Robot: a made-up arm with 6 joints. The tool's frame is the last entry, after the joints.
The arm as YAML. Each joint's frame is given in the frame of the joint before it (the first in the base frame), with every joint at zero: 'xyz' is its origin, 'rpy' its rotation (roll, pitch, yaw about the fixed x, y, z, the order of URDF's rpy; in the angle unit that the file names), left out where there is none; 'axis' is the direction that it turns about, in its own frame. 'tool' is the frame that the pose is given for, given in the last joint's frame.
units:
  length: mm
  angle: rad
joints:
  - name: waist
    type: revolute
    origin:
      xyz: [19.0, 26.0, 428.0]
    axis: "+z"
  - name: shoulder
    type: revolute
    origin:
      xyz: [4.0, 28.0, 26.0]
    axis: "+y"
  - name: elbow
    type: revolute
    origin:
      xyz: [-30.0, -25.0, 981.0]
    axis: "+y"
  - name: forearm
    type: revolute
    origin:
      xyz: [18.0, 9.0, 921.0]
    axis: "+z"
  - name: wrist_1
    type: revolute
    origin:
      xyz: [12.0, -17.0, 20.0]
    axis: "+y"
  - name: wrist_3
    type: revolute
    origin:
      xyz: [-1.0, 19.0, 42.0]
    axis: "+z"
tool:
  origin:
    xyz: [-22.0, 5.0, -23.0]
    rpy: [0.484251, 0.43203, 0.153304]
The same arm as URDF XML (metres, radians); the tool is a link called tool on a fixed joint. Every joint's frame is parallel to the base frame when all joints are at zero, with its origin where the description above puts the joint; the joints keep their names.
<robot name="arm">
  <joint name="tool_joint" type="fixed">
    <parent link="link6"/>
    <child link="tool"/>
    <origin xyz="-0.0220 0.0050 -0.0230" rpy="0.4843 0.4320 0.1533"/>
  </joint>
  <joint name="wrist_3" type="continuous">
    <parent link="link5"/>
    <child link="link6"/>
    <origin xyz="-0.0010 0.0190 0.0420"/>
    <axis xyz="0 0 1"/>
  </joint>
  <joint name="wrist_1" type="continuous">
    <parent link="link4"/>
    <child link="link5"/>
    <origin xyz="0.0120 -0.0170 0.0200"/>
    <axis xyz="0 1 0"/>
  </joint>
  <joint name="forearm" type="continuous">
    <parent link="link3"/>
    <child link="link4"/>
    <origin xyz="0.0180 0.0090 0.9210"/>
    <axis xyz="0 0 1"/>
  </joint>
  <joint name="elbow" type="continuous">
    <parent link="link2"/>
    <child link="link3"/>
    <origin xyz="-0.0300 -0.0250 0.9810"/>
    <axis xyz="0 1 0"/>
  </joint>
  <joint name="shoulder" type="continuous">
    <parent link="link1"/>
    <child link="link2"/>
    <origin xyz="0.0040 0.0280 0.0260"/>
    <axis xyz="0 1 0"/>
  </joint>
  <joint name="waist" type="continuous">
    <parent link="base_link"/>
    <child link="link1"/>
    <origin xyz="0.0190 0.0260 0.4280"/>
    <axis xyz="0 0 1"/>
  </joint>
  <link name="base_link"/>
  <link name="link1"/>
  <link name="link2"/>
  <link name="link3"/>
  <link name="link4"/>
  <link name="link5"/>
  <link name="link6"/>
  <link name="tool"/>
</robot>

